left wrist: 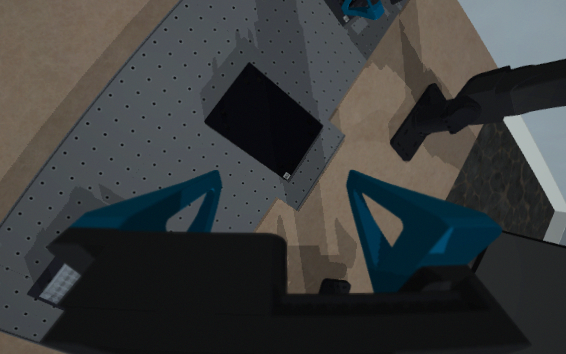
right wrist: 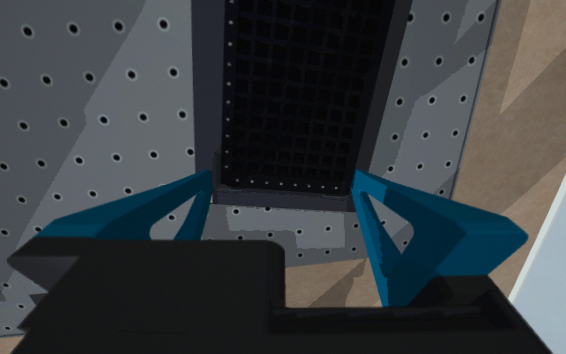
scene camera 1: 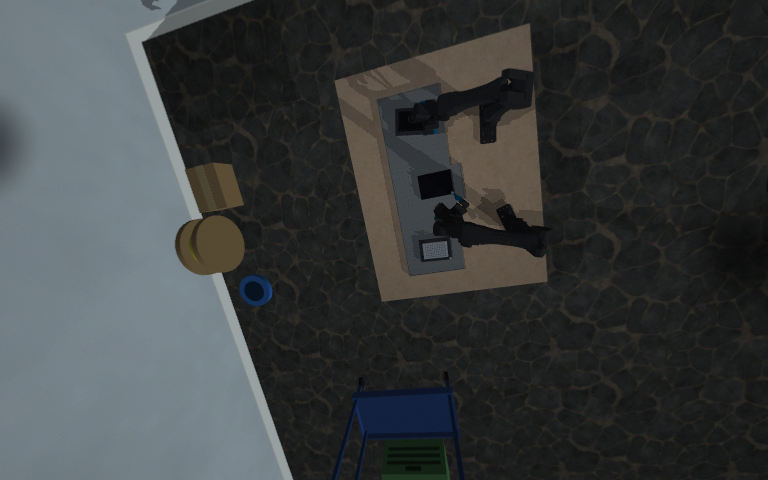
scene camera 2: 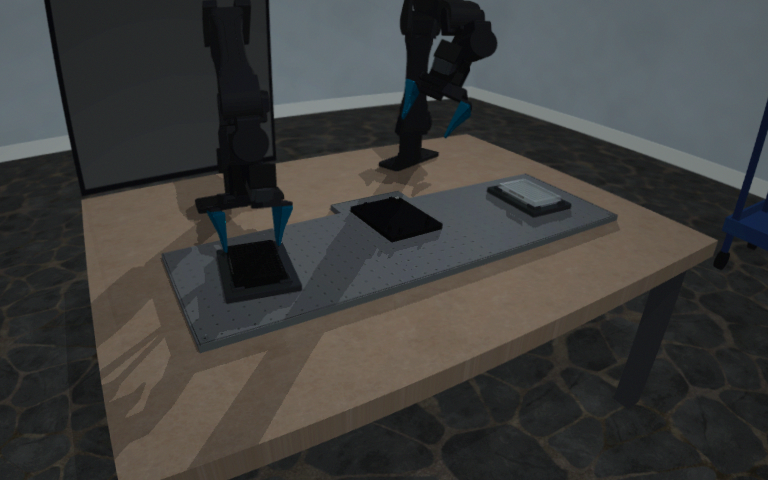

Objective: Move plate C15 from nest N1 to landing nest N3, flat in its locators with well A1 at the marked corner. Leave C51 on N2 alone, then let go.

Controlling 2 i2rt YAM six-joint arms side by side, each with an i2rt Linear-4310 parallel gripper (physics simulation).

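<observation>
A black well plate [scene camera 1: 407,120] [scene camera 2: 254,263] [right wrist: 300,100] lies flat in a dark nest [scene camera 2: 263,292] [right wrist: 207,100] at the left of scene camera 2. A pale plate [scene camera 1: 434,249] [scene camera 2: 531,192] [left wrist: 61,284] sits in the nest at the opposite end. Between them is a black nest [scene camera 1: 436,184] [scene camera 2: 396,219] [left wrist: 264,120] with a small white corner mark [left wrist: 286,176] and no plate visible on it. Name labels are not readable. My right gripper [scene camera 2: 252,247] [right wrist: 282,177] is open, its fingertips low on either side of the black plate's near end. My left gripper [scene camera 2: 424,127] [left wrist: 283,177] is open and empty, high above the table.
The nests stand on a grey perforated board [scene camera 1: 396,169] [scene camera 2: 339,283] on a wooden table [scene camera 1: 362,226] [scene camera 2: 396,362]. A blue cart [scene camera 1: 404,416], a cardboard box [scene camera 1: 218,186], round tan objects [scene camera 1: 219,244] and a blue bin [scene camera 1: 266,289] stand off the table.
</observation>
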